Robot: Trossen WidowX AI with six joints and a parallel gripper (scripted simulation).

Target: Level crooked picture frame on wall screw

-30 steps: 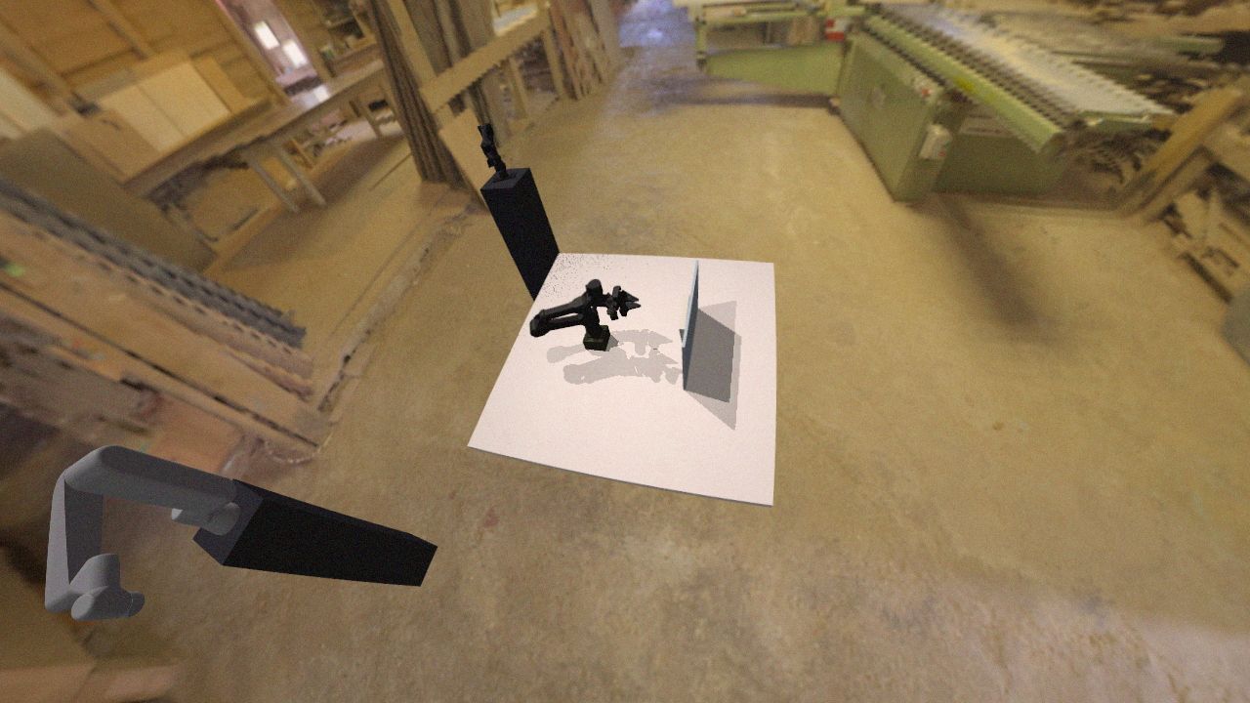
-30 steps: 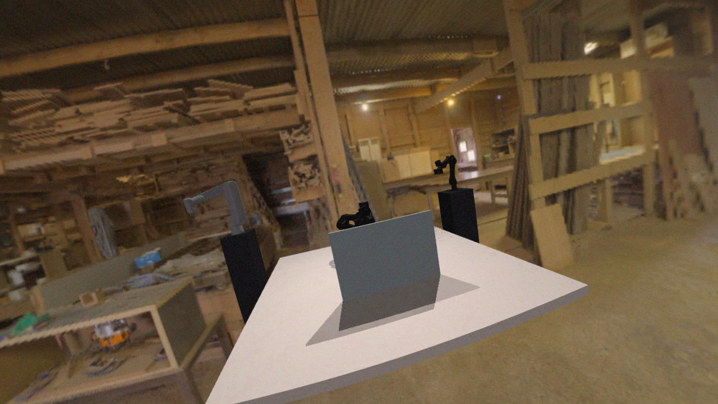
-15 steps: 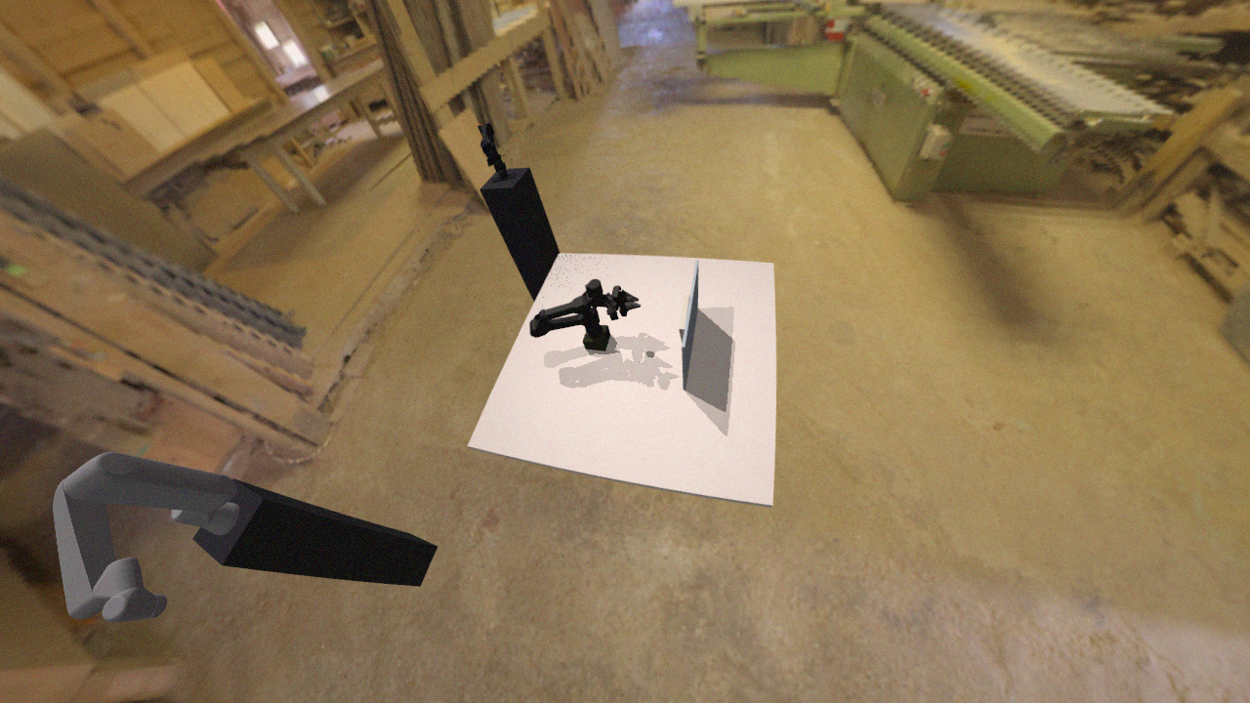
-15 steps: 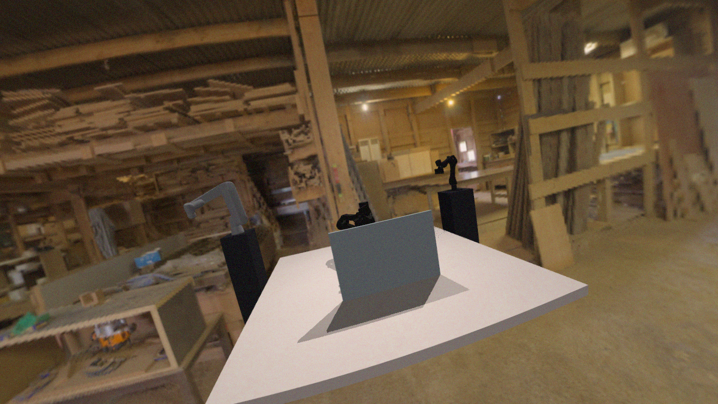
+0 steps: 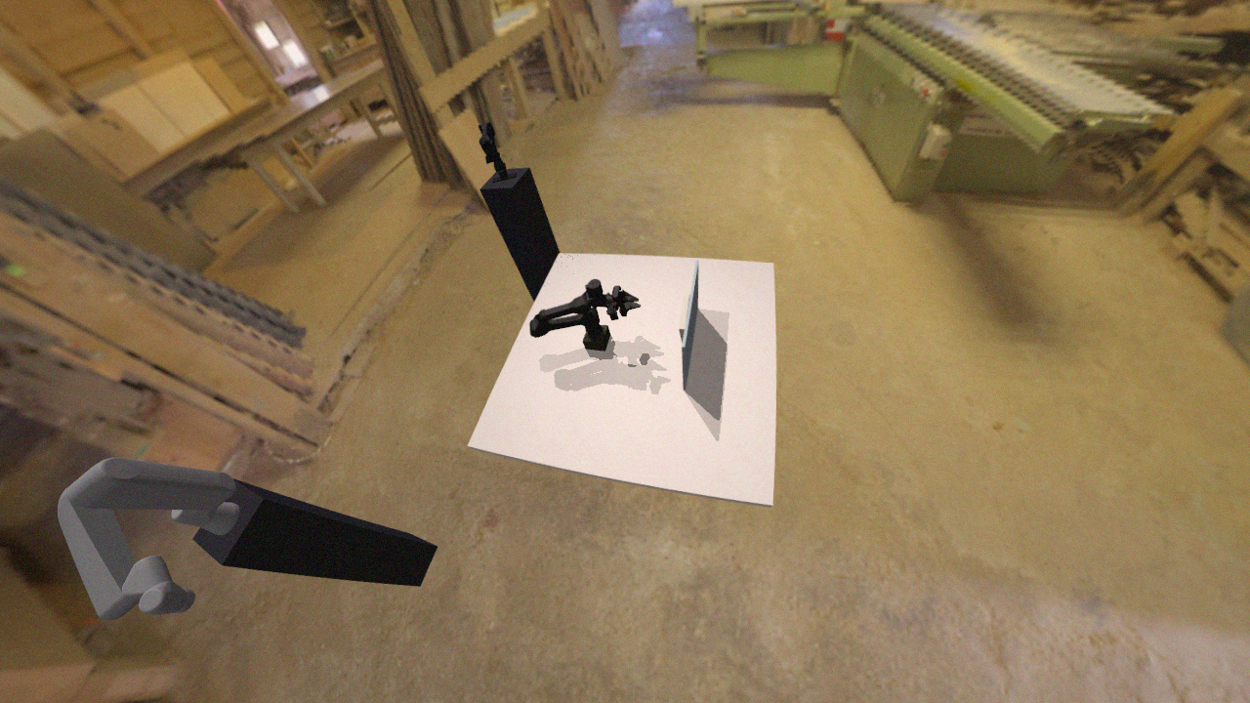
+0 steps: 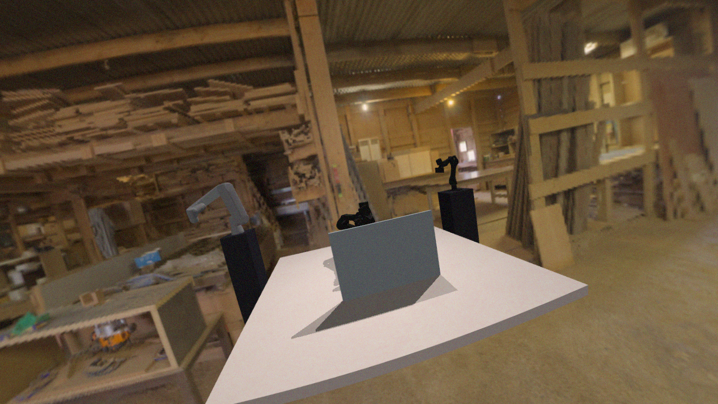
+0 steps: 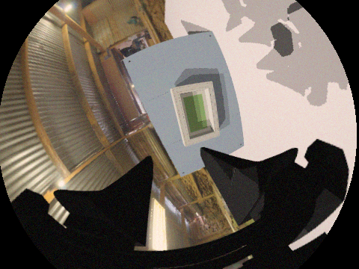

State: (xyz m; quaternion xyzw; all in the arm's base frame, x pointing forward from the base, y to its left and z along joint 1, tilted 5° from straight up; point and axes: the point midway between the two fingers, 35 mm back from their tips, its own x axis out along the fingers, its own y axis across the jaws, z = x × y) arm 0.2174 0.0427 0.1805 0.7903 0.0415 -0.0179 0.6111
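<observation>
My gripper tip is now 20 cm short of the picture frame, 2 cm to the right of it and 9 cm above it. Also, from my gripper tip: wall panel 21 cm ahead, 11 cm below.
</observation>
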